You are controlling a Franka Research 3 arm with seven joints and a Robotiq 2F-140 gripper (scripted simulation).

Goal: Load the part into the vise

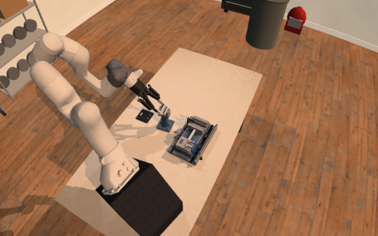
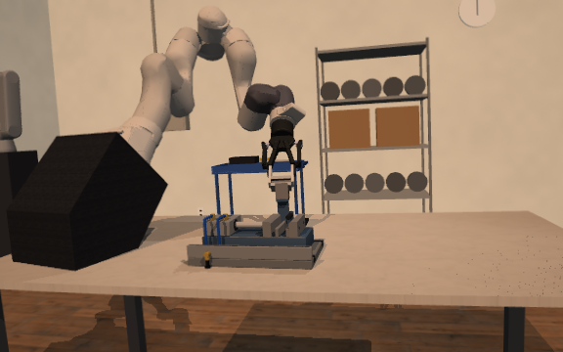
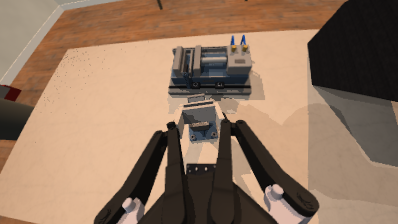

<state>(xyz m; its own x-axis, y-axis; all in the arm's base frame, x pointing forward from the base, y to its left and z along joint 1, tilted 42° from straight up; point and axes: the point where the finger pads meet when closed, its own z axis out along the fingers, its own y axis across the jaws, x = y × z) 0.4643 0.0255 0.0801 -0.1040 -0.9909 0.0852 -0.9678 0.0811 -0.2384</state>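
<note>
My gripper is now 2 cm to the left of the part and 1 cm above it. Also, from my hand: vise: 23 cm to the right, 13 cm below, 3 cm behind; dark infeed plate: 17 cm below, 14 cm to the left, 1 cm ahead.
</note>
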